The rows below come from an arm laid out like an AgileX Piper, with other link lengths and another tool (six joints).
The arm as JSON. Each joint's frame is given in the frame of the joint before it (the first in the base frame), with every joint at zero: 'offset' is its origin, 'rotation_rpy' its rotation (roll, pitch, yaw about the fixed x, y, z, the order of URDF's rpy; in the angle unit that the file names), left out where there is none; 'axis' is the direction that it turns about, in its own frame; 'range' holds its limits. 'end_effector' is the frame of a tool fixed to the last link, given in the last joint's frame.
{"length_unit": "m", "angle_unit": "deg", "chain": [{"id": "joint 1", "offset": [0.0, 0.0, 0.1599], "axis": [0.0, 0.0, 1.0], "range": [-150.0, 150.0]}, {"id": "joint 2", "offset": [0.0, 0.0, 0.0], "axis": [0.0, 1.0, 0.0], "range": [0.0, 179.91]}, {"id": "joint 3", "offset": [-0.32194, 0.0, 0.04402], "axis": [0.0, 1.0, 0.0], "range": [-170.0, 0.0]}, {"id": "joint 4", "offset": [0.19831, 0.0, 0.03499], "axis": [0.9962, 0.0, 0.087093], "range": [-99.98, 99.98]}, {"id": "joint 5", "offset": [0.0, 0.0, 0.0], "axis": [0.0, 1.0, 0.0], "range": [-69.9, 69.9]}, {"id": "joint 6", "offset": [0.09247, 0.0, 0.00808], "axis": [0.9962, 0.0, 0.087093], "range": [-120.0, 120.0]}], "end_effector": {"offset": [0.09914, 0.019, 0.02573], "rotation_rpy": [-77.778, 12.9, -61.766]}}
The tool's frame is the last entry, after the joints.
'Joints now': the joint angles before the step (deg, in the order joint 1, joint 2, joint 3, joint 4, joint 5, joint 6). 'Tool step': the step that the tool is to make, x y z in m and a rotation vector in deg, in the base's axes. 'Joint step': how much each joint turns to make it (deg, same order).
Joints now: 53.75 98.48 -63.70 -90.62 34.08 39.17
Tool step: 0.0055 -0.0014 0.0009 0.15 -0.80 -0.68
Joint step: -0.55 0.48 -0.25 -1.61 0.41 1.46
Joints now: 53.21 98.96 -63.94 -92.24 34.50 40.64
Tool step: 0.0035 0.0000 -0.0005 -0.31 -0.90 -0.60
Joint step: 0.03 0.63 -0.10 -1.55 1.04 1.32
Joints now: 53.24 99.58 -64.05 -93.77 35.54 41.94
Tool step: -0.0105 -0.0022 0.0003 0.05 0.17 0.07
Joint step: 1.41 -1.34 1.80 0.37 1.09 0.57
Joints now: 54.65 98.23 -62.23 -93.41 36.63 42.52
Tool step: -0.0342 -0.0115 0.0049 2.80 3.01 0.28
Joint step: 3.40 -5.67 4.82 5.34 0.62 -0.32
